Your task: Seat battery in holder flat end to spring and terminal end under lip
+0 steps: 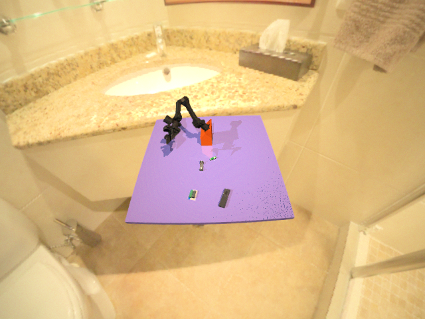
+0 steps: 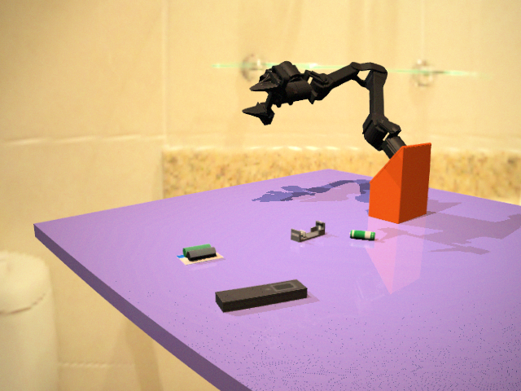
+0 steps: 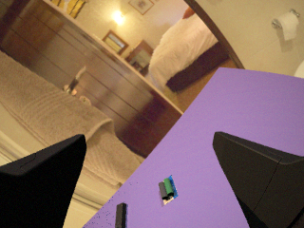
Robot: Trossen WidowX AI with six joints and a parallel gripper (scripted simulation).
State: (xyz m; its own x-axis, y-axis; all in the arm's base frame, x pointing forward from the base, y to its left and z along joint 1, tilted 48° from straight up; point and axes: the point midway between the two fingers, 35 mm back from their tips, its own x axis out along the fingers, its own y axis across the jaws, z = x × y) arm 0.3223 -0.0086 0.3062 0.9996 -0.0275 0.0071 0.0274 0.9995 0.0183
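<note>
Now: gripper tip 15 cm past the battery, 31 cm to the right of it and 32 cm above it. The rest, counted from my gripper tip: card (25 cm ahead, 20 cm to the left, 32 cm below); black remote-like bar (25 cm ahead, 46 cm to the left, 32 cm below).
</note>
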